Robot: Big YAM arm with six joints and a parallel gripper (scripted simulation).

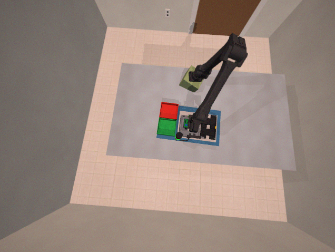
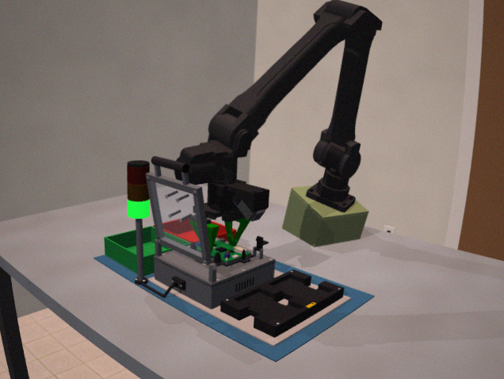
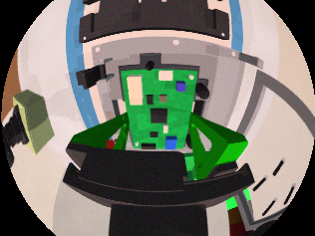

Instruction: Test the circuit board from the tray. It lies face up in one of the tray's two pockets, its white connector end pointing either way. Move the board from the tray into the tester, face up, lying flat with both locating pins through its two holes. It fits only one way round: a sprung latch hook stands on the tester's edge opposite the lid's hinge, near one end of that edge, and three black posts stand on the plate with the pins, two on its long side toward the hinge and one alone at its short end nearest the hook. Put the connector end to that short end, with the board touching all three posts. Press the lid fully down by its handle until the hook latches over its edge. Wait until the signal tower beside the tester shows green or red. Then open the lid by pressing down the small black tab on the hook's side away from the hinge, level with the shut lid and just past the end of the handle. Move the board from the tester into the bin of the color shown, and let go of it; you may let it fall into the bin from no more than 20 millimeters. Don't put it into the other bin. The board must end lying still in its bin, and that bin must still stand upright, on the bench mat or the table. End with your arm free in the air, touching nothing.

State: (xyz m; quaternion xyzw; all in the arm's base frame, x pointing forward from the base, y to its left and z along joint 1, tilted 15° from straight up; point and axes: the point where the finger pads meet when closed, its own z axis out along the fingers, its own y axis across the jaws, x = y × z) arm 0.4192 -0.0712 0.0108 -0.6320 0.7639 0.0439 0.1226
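My hand is 1 cm short of the tester plate, 1 cm to the right of it and 1 cm above it. Also, from my hand: clear lid: 12 cm ahead, 2 cm to the right, 11 cm above; latch hook: 5 cm behind, 7 cm to the left, 1 cm above; green bin: 1 cm ahead, 20 cm to the right, 6 cm below.
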